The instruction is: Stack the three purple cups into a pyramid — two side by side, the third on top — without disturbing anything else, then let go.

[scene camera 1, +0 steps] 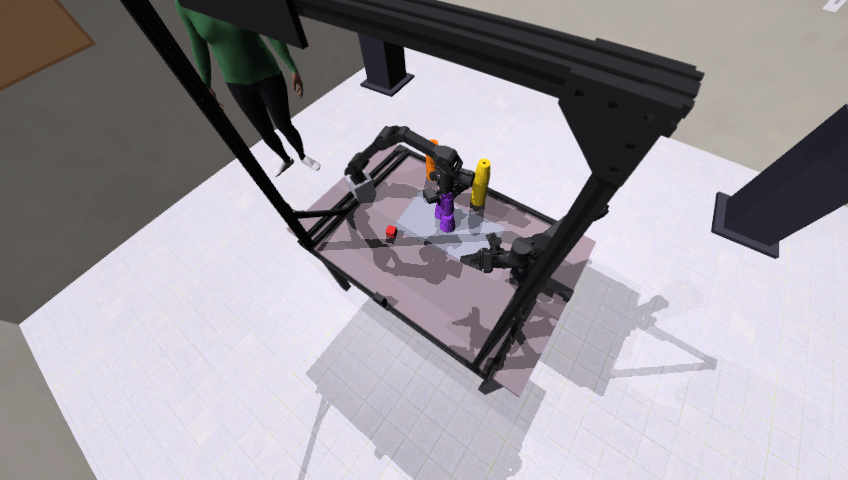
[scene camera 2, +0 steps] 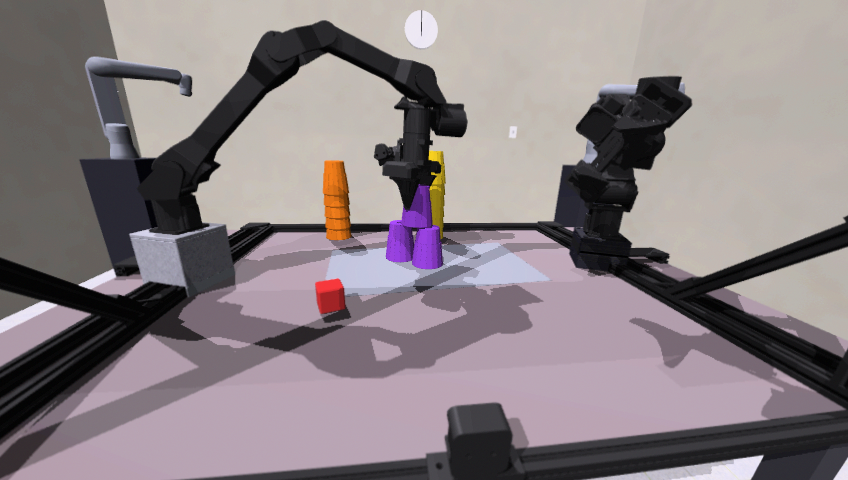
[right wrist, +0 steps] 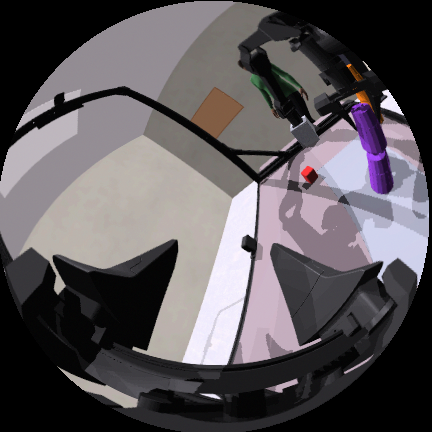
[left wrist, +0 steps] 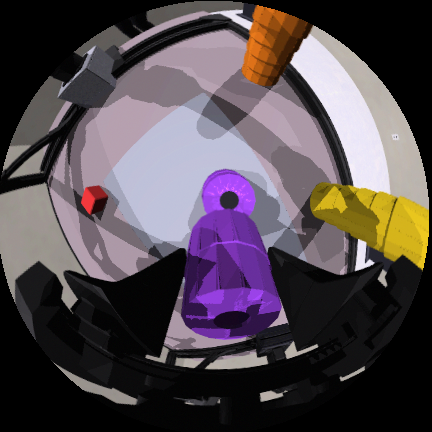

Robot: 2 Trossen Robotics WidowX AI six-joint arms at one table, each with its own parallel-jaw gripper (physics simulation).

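Frame: origin at the left arm's base, x back, y right, z up, level; metres.
Seen in the pictures: left gripper, fingertip midpoint: (scene camera 1: 445,202) (scene camera 2: 413,207) (right wrist: 367,126) (left wrist: 227,253); right gripper, fingertip midpoint: (scene camera 1: 460,259) (scene camera 2: 595,152) (right wrist: 225,247); left arm's base, origin of the base link: (scene camera 1: 358,178) (scene camera 2: 180,228) (right wrist: 297,122); right arm's base, origin of the base link: (scene camera 1: 531,267) (scene camera 2: 600,234) (left wrist: 274,349).
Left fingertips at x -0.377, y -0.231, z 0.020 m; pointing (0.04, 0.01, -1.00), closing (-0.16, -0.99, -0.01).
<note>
Offsets run from my left fingertips to a thing's middle. Level surfaces: height alone.
Two purple cups stand upside down side by side on the pale mat @(dz -0.126 m) (scene camera 2: 517,270) (left wrist: 145,165), the left one @(dx +0.030, dy -0.013, dz -0.084 m) (scene camera 2: 399,241) (left wrist: 217,192) slightly behind the right one @(dx -0.042, dy +0.009, dz -0.084 m) (scene camera 2: 427,248). The third purple cup @(dx -0.012, dy -0.003, dz +0.005 m) (scene camera 1: 445,204) (scene camera 2: 419,208) (left wrist: 230,272) (right wrist: 369,130) is upside down and upright over both, its rim at the level of their tops; whether it bears on them is hard to tell. My left gripper (scene camera 1: 440,193) (scene camera 2: 409,199) (left wrist: 227,253) is shut on it. The right base cup is hidden in the left wrist view. My right gripper (scene camera 1: 477,248) (right wrist: 225,247) is open and empty, off to the right.
An orange cup stack @(dx +0.253, dy -0.114, dz +0.012 m) (scene camera 2: 336,202) (left wrist: 272,45) stands at the back left. A yellow cup stack @(dx -0.004, dy -0.200, dz +0.012 m) (scene camera 1: 480,183) (scene camera 2: 438,196) (left wrist: 365,207) stands close behind the pyramid. A red cube @(dx +0.076, dy +0.244, dz -0.107 m) (scene camera 1: 390,231) (scene camera 2: 330,296) (left wrist: 94,199) (right wrist: 309,174) lies at the front left of the mat.
</note>
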